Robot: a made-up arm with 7 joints.
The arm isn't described. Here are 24 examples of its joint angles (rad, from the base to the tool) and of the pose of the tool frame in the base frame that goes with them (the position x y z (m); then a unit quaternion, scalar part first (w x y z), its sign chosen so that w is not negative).
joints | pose
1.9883 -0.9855 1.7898 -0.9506 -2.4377 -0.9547 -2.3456 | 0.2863 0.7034 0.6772 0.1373 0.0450 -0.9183 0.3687
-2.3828 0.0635 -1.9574 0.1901 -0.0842 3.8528 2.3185 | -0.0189 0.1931 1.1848 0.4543 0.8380 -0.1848 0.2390
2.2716 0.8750 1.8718 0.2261 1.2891 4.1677 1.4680 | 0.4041 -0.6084 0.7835 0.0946 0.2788 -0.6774 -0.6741
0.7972 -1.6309 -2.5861 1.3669 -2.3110 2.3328 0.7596 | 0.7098 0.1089 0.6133 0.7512 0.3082 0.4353 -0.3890
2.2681 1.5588 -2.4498 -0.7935 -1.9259 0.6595 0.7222 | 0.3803 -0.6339 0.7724 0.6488 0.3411 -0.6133 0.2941
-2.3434 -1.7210 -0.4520 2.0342 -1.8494 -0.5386 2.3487 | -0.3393 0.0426 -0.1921 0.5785 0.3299 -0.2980 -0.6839
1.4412 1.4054 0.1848 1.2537 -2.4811 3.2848 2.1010 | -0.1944 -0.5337 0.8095 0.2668 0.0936 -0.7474 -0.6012
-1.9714 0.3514 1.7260 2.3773 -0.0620 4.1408 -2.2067 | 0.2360 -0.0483 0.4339 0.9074 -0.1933 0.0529 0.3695
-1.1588 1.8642 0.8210 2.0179 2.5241 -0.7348 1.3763 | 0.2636 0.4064 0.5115 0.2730 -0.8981 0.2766 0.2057
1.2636 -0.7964 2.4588 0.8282 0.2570 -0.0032 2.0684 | -0.1045 0.3908 1.1335 0.1614 0.4908 0.5205 -0.6798
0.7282 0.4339 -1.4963 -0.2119 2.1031 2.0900 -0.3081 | -0.2032 -0.2688 1.1751 0.4727 0.4043 0.1267 -0.7727
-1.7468 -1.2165 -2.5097 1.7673 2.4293 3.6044 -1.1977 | -0.4582 -0.1371 0.7139 0.3868 -0.7628 0.2684 -0.4433
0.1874 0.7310 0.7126 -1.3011 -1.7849 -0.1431 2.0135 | -0.5569 -0.4901 0.4011 0.8001 0.3635 0.4752 0.0433
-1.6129 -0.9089 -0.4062 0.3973 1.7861 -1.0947 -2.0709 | -0.0769 -0.8594 0.6628 0.0984 -0.6168 -0.5218 -0.5811
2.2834 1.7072 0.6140 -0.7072 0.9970 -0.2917 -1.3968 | 0.6986 -0.4946 -0.0175 0.1012 0.5470 0.4503 -0.6984
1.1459 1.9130 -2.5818 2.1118 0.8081 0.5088 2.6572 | 0.2868 -0.1055 -0.0750 0.0432 -0.4750 -0.1737 -0.8616
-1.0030 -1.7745 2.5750 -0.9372 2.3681 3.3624 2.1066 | 0.0646 -0.7145 0.0349 0.5068 -0.5388 0.4347 -0.5137
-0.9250 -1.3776 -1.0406 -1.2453 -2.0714 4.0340 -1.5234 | 0.5066 -0.1234 0.6064 0.2396 0.6751 -0.6934 0.0779
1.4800 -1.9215 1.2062 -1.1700 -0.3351 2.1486 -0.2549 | 0.5257 0.4725 0.3322 0.2741 -0.4509 0.1721 -0.8318
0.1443 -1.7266 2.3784 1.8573 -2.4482 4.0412 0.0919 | 0.4339 0.2517 0.6857 0.5079 0.7675 0.2705 -0.2826
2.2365 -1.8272 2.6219 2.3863 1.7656 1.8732 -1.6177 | -0.1120 0.0307 0.5931 0.2346 0.0913 -0.4600 0.8515
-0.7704 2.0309 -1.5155 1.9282 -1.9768 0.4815 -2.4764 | -0.6823 -0.2056 0.3433 0.2636 0.9198 0.2030 -0.2080
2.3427 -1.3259 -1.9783 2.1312 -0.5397 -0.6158 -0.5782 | 0.2847 0.4183 0.6147 0.6339 0.7145 -0.0545 -0.2910
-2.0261 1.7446 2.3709 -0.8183 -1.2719 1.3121 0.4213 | -0.0824 0.8312 0.4830 0.0572 0.0289 0.4960 0.8659
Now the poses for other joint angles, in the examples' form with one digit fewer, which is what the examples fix.
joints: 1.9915 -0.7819 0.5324 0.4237 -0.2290 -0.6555 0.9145
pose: -0.346 0.716 0.837 0.123 0.759 0.635 -0.074
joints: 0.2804 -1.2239 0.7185 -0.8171 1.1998 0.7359 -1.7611
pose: 0.740 -0.103 0.874 0.151 -0.177 -0.188 -0.954
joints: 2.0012 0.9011 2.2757 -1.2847 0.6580 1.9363 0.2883
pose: 0.423 -0.041 0.934 0.203 0.094 0.425 0.877
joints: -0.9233 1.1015 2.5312 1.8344 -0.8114 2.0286 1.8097
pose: -0.206 0.566 0.163 0.266 -0.808 -0.510 -0.124
